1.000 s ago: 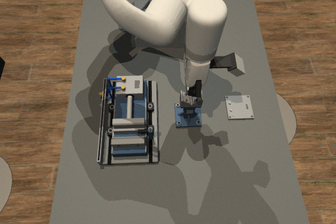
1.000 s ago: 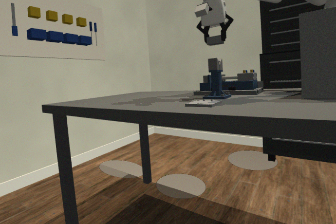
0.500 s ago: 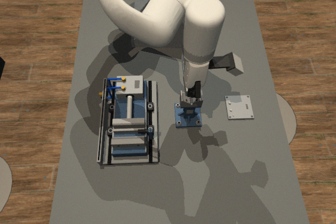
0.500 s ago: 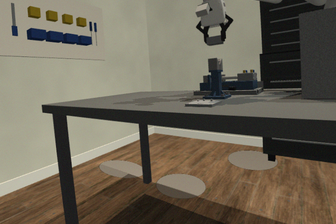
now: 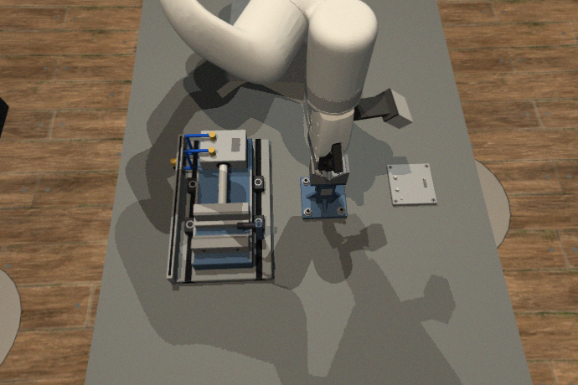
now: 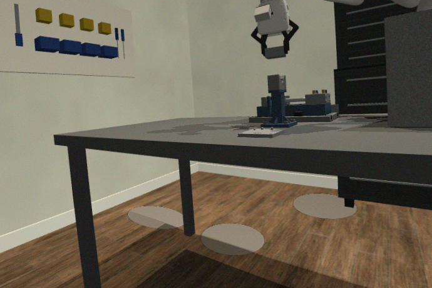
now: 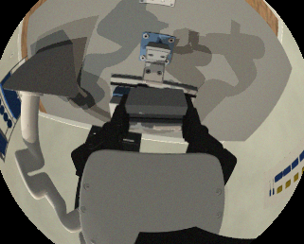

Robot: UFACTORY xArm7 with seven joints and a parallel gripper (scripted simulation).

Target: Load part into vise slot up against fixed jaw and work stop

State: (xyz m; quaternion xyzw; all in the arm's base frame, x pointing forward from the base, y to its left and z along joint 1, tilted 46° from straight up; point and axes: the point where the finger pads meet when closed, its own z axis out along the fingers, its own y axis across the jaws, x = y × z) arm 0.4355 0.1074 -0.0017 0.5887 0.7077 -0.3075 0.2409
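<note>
Right now my hand is 180 mm to the left of the moving jaw, 170 mm above it and 50 mm short of it. Round my hand: part (right at my hand); V-block post (190 mm below, 20 mm to the left, 10 mm behind); work stop (160 mm below, 130 mm to the right, 80 mm ahead).
</note>
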